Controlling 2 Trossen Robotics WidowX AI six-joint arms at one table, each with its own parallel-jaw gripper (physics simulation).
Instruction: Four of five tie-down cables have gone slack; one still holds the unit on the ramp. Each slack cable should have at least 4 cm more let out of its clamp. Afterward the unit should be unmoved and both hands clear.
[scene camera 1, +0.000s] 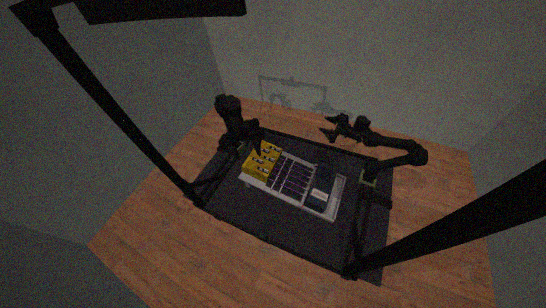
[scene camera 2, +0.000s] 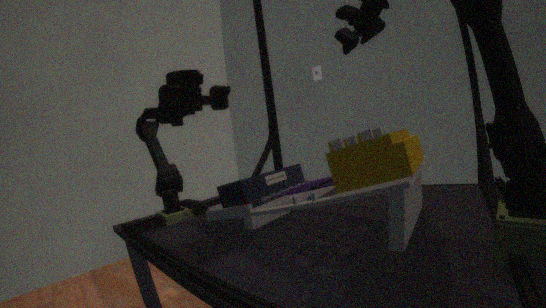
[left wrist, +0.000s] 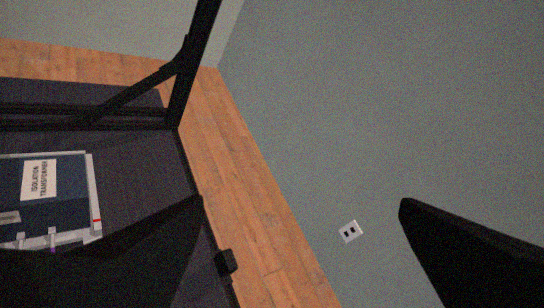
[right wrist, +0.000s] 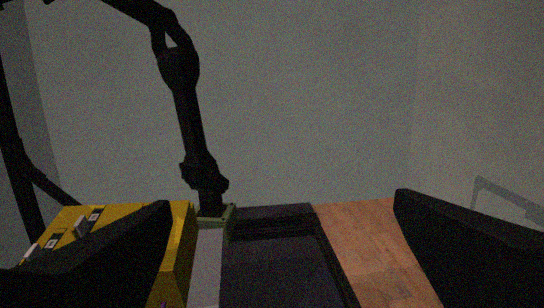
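Observation:
A grey ramp (scene camera 1: 336, 195) (scene camera 2: 330, 195) carries a yellow clamp block (scene camera 1: 251, 163) (scene camera 2: 372, 165) (right wrist: 179, 226) at its high end. Several small grey clamps (scene camera 1: 266, 151) (scene camera 2: 351, 140) sit on the block. Purple cables (scene camera 1: 296, 178) (scene camera 2: 306, 186) run from them to a dark blue unit (scene camera 1: 319, 183) (scene camera 2: 241, 190) with a white label at the low end. My left gripper (scene camera 1: 253, 143) (scene camera 2: 346, 33) is open and empty, raised high over the clamp block. My right gripper (scene camera 1: 327, 125) (scene camera 2: 221, 98) (right wrist: 284, 206) is open and empty, held high beyond the far side of the ramp.
The ramp stands on a dark table top (scene camera 1: 272, 226) (scene camera 2: 272, 260) framed by black rails and slanted posts (scene camera 1: 155, 159) (scene camera 2: 269, 91). Both arm bases (scene camera 1: 368, 180) (right wrist: 213, 217) stand at the table's ends. Wooden floor (scene camera 1: 180, 260) (left wrist: 240, 183) surrounds the table.

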